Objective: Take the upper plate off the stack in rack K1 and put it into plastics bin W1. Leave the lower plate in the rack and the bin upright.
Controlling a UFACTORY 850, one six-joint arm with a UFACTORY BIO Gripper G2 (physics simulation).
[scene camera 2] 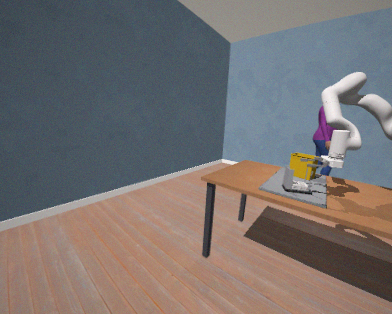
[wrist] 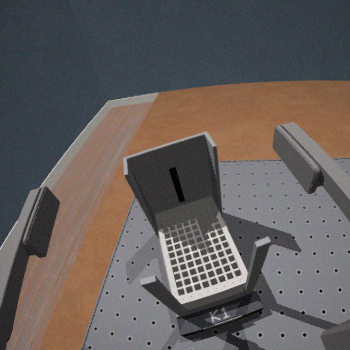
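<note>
Rack K1 (scene camera 2: 288,178) (wrist: 175,180) stands on the grey board, with a tall slotted back wall, two front posts and a dark label bar marked K1. A white plate with a grid of square wells (scene camera 2: 300,186) (wrist: 207,262) lies in the rack at the top of the stack, partly in shadow. The lower plate cannot be told apart beneath it. The yellow plastics bin W1 (scene camera 2: 298,171) stands upright behind the rack; it does not show in the wrist view. My gripper (scene camera 2: 306,162) (wrist: 170,189) is open and empty above the rack, its fingers wide apart.
The grey perforated board (scene camera 2: 271,187) (wrist: 307,220) lies on the wooden table (scene camera 2: 225,176) (wrist: 240,120). A grey block (wrist: 340,334) shows partly at the wrist view's lower right. A person in a purple top (scene camera 2: 322,129) stands beyond the table, partly behind the arm.
</note>
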